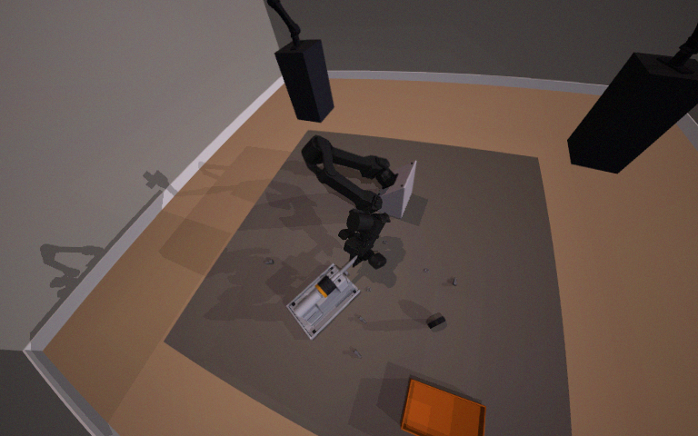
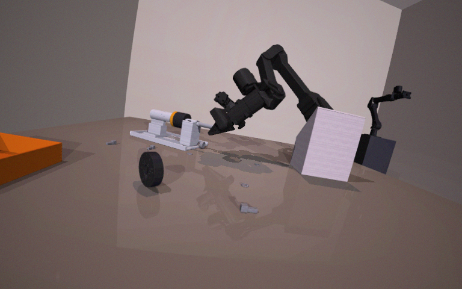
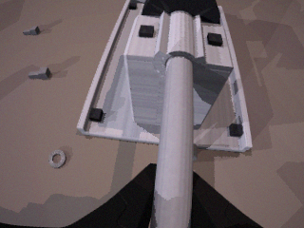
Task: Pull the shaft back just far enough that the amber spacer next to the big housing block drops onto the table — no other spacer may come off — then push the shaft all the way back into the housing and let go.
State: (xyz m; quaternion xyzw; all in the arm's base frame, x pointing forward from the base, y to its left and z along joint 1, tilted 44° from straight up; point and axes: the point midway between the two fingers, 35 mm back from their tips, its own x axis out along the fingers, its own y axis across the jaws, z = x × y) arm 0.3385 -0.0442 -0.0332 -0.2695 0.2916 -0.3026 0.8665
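Now: gripper tip 60 mm short of the thin grey shaft, 20 mm to the left of it and 20 mm below it. Also, from my gripper tip: orange tray (400 mm to the left, 290 mm ahead, 50 mm below); amber spacer (130 mm ahead, 50 mm to the right, 20 mm above).
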